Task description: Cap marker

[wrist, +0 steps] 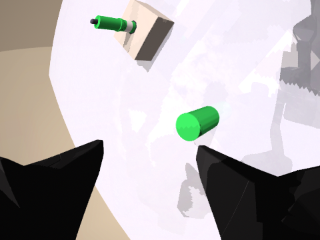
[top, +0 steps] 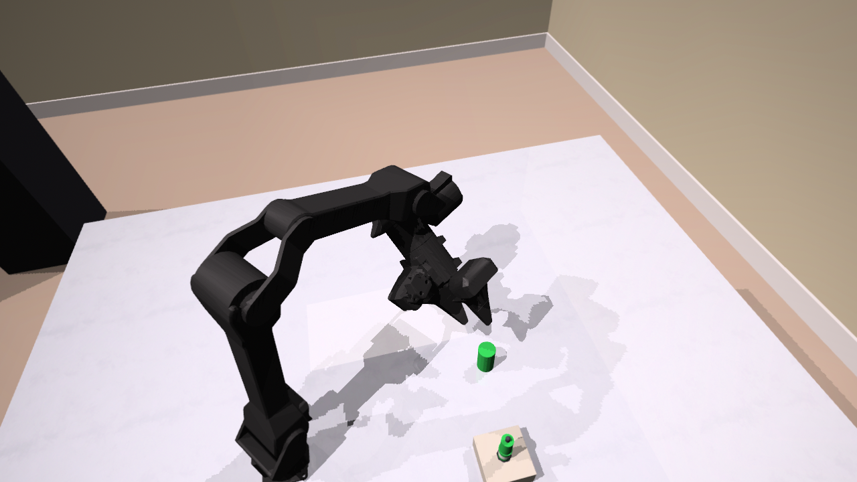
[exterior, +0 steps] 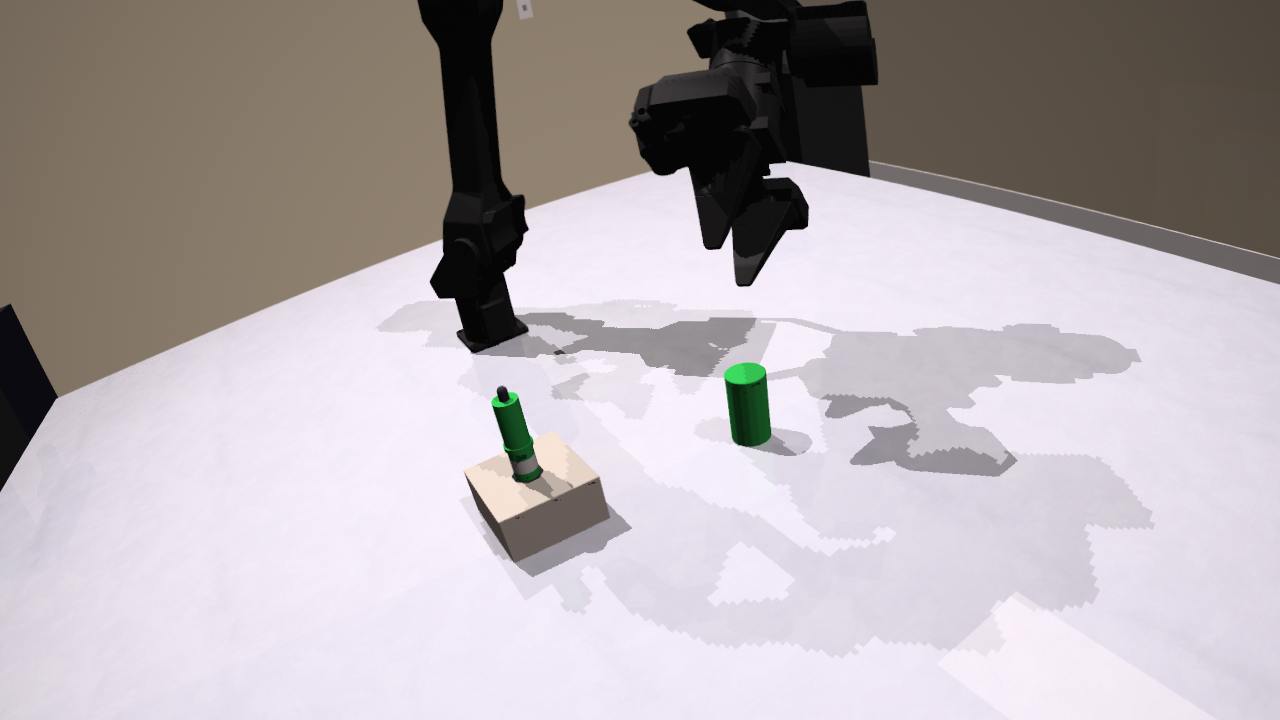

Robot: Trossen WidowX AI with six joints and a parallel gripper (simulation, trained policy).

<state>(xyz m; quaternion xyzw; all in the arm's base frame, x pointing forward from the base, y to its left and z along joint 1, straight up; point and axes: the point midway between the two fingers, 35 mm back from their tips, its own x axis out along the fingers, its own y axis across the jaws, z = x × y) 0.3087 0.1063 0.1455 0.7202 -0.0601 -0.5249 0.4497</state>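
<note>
My gripper tip is 10 cm above the green cap, 2 cm short of it and 1 cm to the left of it. Also, from my gripper tip: beige holder block: 17 cm to the right, 10 cm below, 1 cm behind.
</note>
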